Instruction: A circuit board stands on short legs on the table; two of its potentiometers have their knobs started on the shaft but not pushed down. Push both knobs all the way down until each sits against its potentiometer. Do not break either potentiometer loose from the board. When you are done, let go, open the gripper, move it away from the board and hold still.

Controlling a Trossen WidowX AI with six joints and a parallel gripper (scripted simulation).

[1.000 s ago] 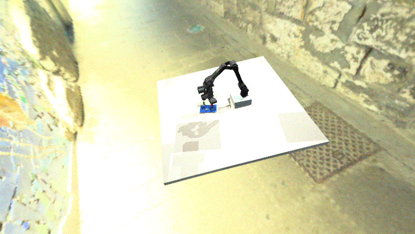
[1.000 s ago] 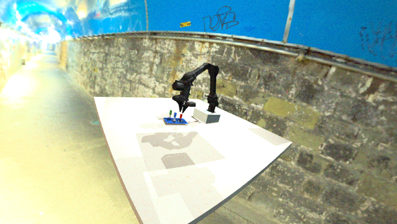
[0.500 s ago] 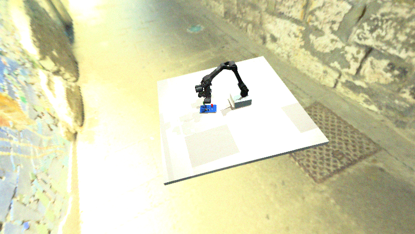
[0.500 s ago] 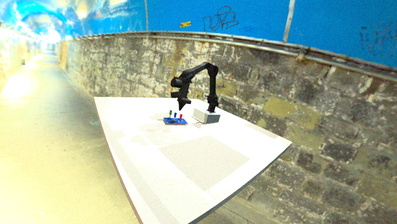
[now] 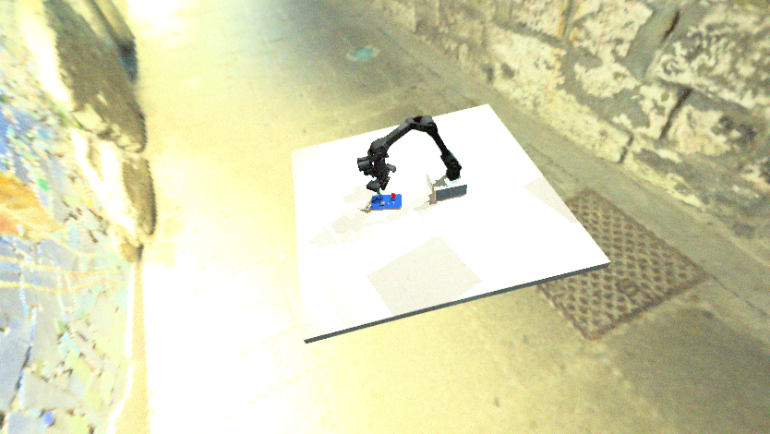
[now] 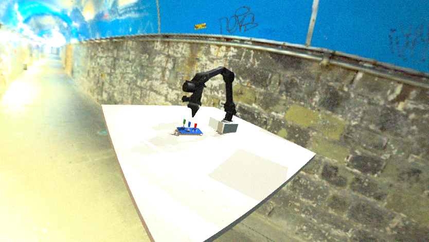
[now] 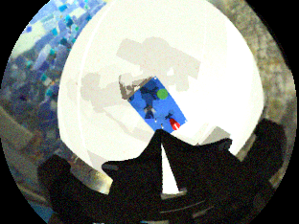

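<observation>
Right now my gripper tip is 5 cm above the blue knob and 2 cm short of it. The rest, counted from my gripper tip: red knob: 6 cm below, 5 cm behind, 1 cm to the right.
</observation>
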